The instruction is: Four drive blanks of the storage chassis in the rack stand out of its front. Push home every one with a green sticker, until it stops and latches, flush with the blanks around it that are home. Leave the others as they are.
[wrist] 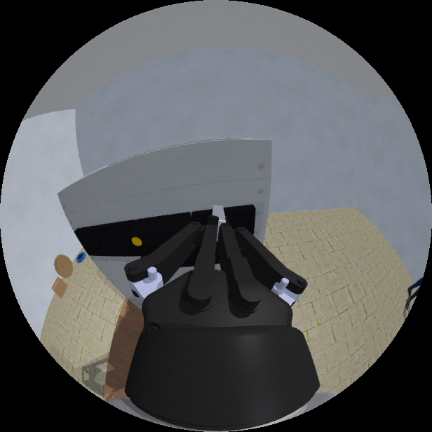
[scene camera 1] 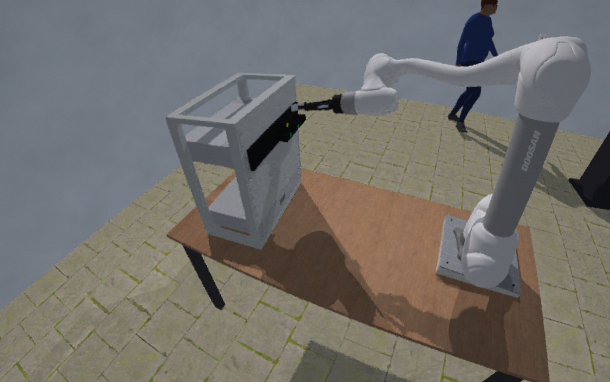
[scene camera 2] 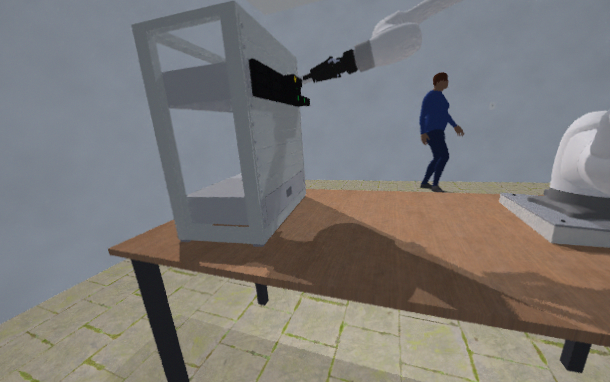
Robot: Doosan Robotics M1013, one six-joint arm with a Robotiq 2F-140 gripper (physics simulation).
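Observation:
The black storage chassis [scene camera 1: 265, 147] [scene camera 2: 270, 85] [wrist: 107, 241] sits high in the grey rack [scene camera 1: 243, 175] [scene camera 2: 242, 150] [wrist: 175, 172]. My gripper [scene camera 1: 296, 107] [scene camera 2: 306, 78] [wrist: 216, 213] is shut and empty, its tips at the upper right blank, seemingly touching it. A sliver of that blank's green sticker [wrist: 226, 217] shows beside the tips; its depth is hidden. The yellow sticker [scene camera 1: 287, 125] [scene camera 2: 295, 79] [wrist: 136, 241] is on an upper blank standing out. Below, two green stickers, one [scene camera 1: 291, 134] [scene camera 2: 298, 98] left and one [scene camera 1: 298, 126] [scene camera 2: 304, 100] right, are on blanks standing out; my fingers hide them in the wrist view.
The rack stands on the brown table [scene camera 1: 400, 225] [scene camera 2: 400, 230] [wrist: 122, 350], opposite the arm's base plate [scene camera 1: 450, 250] [scene camera 2: 530, 210]. A person [scene camera 1: 475, 40] [scene camera 2: 436, 115] in blue is on the floor behind the table. The lower blanks jut out below my fingers.

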